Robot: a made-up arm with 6 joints. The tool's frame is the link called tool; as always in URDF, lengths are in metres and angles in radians.
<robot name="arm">
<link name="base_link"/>
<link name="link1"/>
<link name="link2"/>
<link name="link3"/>
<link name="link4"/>
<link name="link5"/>
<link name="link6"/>
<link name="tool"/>
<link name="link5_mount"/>
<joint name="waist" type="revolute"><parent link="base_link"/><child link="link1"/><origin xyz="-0.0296 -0.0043 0.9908" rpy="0 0 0"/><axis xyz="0 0 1"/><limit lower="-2.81" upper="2.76"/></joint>
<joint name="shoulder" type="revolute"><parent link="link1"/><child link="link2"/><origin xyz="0.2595 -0.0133 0.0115" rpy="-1.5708 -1.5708 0"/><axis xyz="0 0 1"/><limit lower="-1.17" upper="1.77"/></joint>
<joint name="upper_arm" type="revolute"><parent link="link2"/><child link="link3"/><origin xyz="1.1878 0.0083 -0.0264" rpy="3.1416 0 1.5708"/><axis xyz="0 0 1"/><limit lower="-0.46" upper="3.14"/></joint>
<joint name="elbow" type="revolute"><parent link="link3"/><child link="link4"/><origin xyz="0.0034 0.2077 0.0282" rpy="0 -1.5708 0"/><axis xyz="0 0 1"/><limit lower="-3.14" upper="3.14"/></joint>
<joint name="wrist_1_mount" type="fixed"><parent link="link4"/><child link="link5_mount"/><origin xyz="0.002 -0.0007 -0.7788" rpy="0 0 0"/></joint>
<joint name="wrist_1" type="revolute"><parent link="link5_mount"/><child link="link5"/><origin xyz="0.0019 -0.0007 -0.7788" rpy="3.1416 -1.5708 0"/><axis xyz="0 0 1"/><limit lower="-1.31" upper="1.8"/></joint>
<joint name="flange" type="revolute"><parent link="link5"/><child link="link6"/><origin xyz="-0.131 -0.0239 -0.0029" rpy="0 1.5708 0"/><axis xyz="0 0 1"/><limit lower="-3.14" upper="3.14"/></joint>
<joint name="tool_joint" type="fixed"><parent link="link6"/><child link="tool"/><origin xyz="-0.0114 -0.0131 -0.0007" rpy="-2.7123 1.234 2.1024"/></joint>
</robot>
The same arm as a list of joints. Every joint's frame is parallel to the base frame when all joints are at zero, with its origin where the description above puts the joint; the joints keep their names.
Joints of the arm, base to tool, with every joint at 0 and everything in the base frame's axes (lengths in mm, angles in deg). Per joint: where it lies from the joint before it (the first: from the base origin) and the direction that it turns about. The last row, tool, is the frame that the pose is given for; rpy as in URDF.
waist: axis 0 0 1 origin -29.6 -4.3 990.8
shoulder: axis 0 1 0 origin 259.5 -13.3 11.5
upper_arm: axis 0 -1 0 origin 8.3 -26.4 1187.8
elbow: axis -1 0 0 origin 3.4 -28.2 207.7
wrist_1: axis 0 -1 0 origin 1557.6 -3.9 -1.4
flange: axis -1 0 0 origin 131 2.9 23.9
tool: origin 0.7 -11.4 13.1 rpy -7.33 16.55 -10.07
Joint limits (deg, base to tool): -161..158.14 -67.04..101.41 -26.36..179.91 -179.91..179.91 -75.06..103.13 -179.91..179.91

